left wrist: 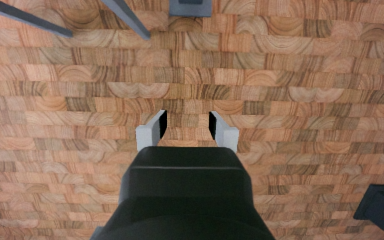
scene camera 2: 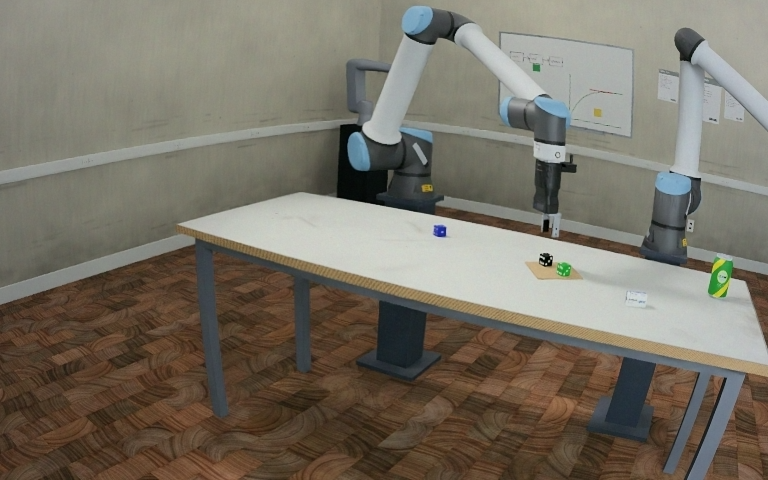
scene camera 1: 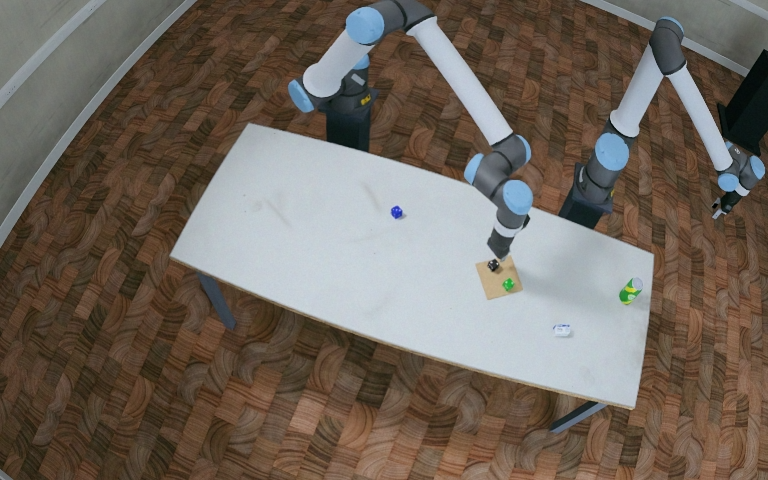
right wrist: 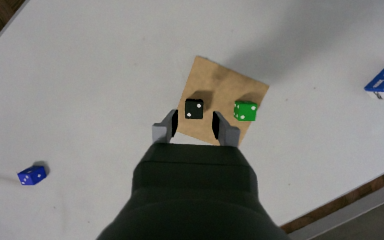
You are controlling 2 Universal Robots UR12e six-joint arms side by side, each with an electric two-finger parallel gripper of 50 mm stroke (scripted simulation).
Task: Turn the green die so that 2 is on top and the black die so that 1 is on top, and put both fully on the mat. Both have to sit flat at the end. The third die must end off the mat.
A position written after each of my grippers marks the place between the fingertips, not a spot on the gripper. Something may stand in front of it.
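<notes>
You'd find a tan mat [scene camera 1: 492,282] in the first scene view, and scene camera 2 gives my right gripper [scene camera 2: 549,234]. The left wrist view has my left gripper [left wrist: 188,119], but the tan mat is out of frame in the left wrist view. As for the mat, it's there again in the right wrist view [right wrist: 219,87], and so is my right gripper [right wrist: 195,119].
</notes>
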